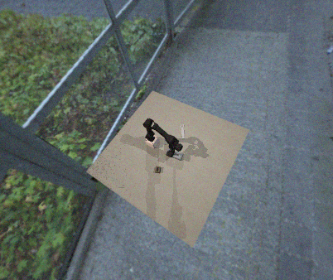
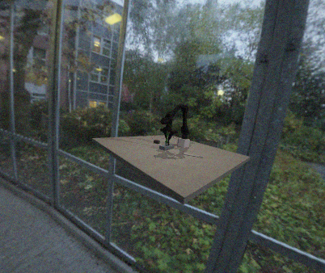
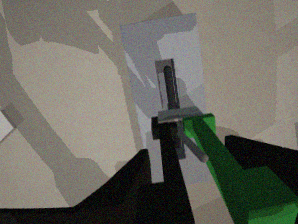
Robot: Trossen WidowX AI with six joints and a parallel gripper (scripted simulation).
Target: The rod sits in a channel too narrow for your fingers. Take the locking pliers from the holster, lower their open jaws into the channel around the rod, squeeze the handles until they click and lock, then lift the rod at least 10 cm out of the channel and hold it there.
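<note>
Right now the grey block is 9 cm below my gripper tip. Round my gripper tip: white bar (32 cm to the left, 10 cm below, 8 cm behind); dark holster (23 cm to the right, 9 cm below, 6 cm behind); dark rod (9 cm below).
</note>
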